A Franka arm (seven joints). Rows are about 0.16 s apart.
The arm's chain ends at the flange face. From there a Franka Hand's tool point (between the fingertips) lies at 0.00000 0.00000 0.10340 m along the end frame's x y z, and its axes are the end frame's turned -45 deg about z.
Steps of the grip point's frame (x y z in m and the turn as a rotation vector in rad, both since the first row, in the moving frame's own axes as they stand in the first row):
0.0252 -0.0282 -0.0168 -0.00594 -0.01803 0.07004
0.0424 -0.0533 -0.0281 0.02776 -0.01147 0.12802
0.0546 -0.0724 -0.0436 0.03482 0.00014 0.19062
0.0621 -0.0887 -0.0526 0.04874 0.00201 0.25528
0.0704 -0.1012 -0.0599 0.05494 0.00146 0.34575
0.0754 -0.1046 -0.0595 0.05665 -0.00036 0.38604
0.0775 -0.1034 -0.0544 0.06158 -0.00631 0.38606
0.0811 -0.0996 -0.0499 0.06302 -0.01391 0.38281
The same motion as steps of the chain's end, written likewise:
-0.0012 -0.0395 -0.0168 -0.01695 -0.00855 0.07004
-0.0049 -0.0663 -0.0281 0.01152 -0.02774 0.12802
-0.0103 -0.0870 -0.0435 0.02472 -0.02452 0.19062
-0.0159 -0.1025 -0.0525 0.03589 -0.03304 0.25528
-0.0187 -0.1166 -0.0597 0.03988 -0.03782 0.34575
-0.0174 -0.1225 -0.0593 0.03980 -0.04031 0.38604
-0.0142 -0.1230 -0.0542 0.03908 -0.04801 0.38606
-0.0083 -0.1232 -0.0497 0.03473 -0.05440 0.38281

